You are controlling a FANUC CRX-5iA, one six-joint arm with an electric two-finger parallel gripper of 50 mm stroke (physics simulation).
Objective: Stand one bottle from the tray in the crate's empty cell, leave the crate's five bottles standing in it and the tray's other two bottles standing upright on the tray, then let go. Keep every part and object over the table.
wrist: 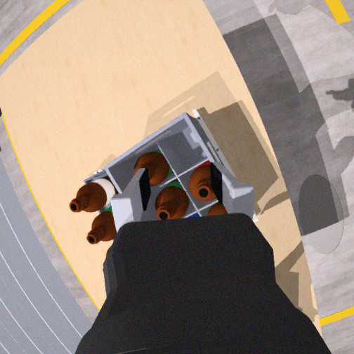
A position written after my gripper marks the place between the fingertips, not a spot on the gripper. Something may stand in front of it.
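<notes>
Visible to me: a bottle (103, 228), a bottle (158, 169), a bottle (90, 197), a bottle (171, 202), a bottle (199, 183), and my gripper (179, 177).
</notes>
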